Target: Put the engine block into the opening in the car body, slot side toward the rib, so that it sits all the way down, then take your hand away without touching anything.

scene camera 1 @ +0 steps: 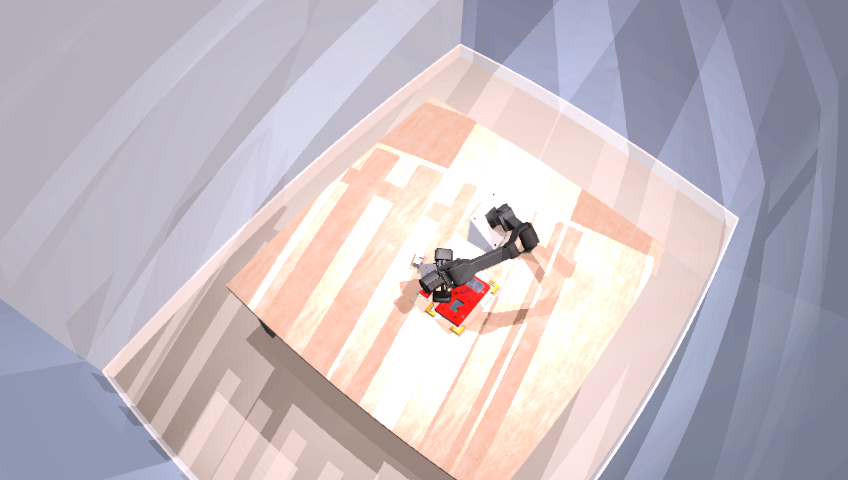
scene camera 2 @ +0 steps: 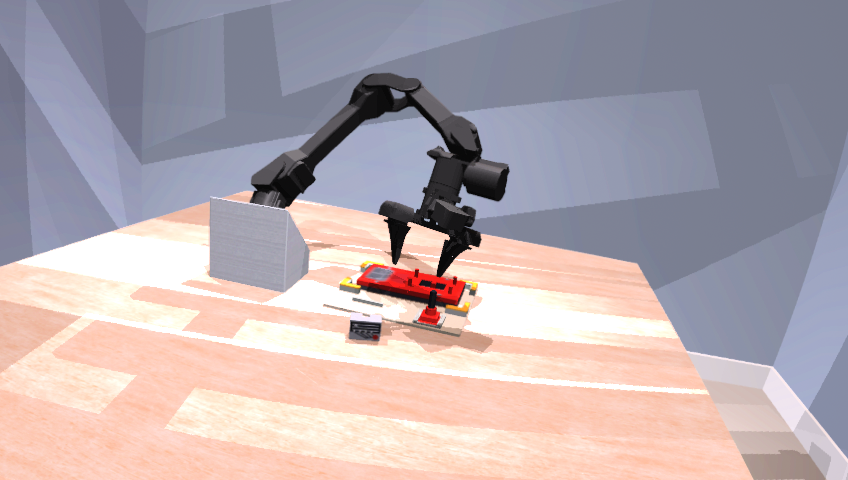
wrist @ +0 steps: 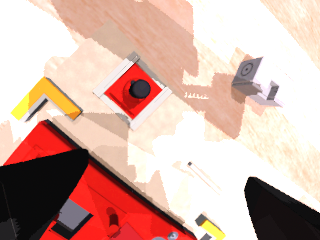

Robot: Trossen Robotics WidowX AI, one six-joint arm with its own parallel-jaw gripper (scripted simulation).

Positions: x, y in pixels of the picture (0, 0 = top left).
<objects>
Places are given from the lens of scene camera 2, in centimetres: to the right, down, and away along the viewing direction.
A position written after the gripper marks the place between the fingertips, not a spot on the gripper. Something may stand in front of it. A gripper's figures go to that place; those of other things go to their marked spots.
gripper (scene camera 2: 416, 270): -1, 6, 88
red car body (scene camera 2: 414, 286): -2, 9, 97
engine block (scene camera 2: 362, 328): -10, 14, 78
The marked spots on the red car body and the engine block are 21 cm apart.
</objects>
